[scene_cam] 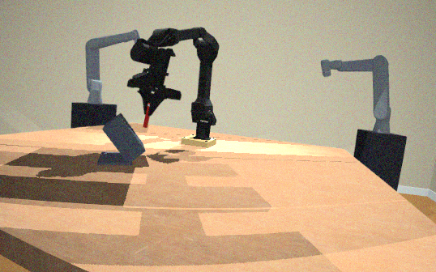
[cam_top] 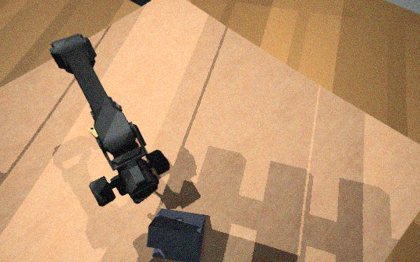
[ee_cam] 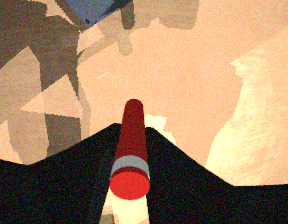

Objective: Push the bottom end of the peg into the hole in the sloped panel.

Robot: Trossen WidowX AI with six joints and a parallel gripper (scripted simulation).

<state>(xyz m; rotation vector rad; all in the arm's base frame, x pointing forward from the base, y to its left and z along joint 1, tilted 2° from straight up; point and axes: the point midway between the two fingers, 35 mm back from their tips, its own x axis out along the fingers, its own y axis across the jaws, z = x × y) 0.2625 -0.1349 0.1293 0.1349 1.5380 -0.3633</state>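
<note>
The sloped panel lies 150 mm ahead of my gripper tip and 50 mm below it. Round my gripper tip: peg: 20 mm above; then panel foot: 160 mm ahead, 20 mm to the right, 110 mm below.
</note>
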